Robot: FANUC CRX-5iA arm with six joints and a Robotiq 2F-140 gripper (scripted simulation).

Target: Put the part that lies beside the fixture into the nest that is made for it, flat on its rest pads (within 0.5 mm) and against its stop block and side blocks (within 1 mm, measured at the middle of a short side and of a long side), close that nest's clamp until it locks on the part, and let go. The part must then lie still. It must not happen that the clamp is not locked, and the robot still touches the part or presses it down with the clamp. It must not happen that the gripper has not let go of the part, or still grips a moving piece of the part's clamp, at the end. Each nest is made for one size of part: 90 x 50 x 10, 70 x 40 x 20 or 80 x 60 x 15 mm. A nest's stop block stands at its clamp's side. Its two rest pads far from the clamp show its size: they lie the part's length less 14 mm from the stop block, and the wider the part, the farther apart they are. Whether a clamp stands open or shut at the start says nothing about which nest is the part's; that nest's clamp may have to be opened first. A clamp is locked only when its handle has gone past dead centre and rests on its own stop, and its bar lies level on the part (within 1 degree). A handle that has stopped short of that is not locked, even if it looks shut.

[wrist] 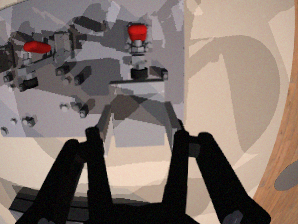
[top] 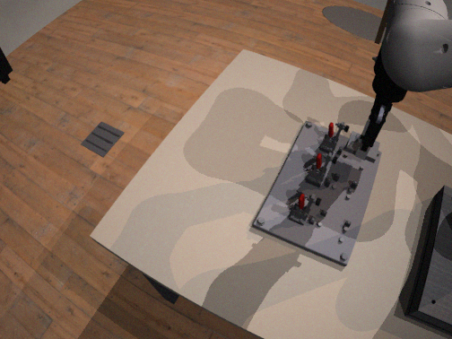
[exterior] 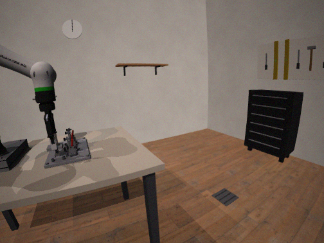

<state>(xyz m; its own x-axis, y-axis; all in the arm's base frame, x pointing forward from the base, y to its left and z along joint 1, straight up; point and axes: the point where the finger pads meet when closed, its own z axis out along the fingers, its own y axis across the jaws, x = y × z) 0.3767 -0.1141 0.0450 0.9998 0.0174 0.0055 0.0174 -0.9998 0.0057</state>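
My hand is 11 cm to the right of the grey fixture plate, 10 cm above it and 5 cm short of it. The rest, counted from my hand: part (3 cm below).
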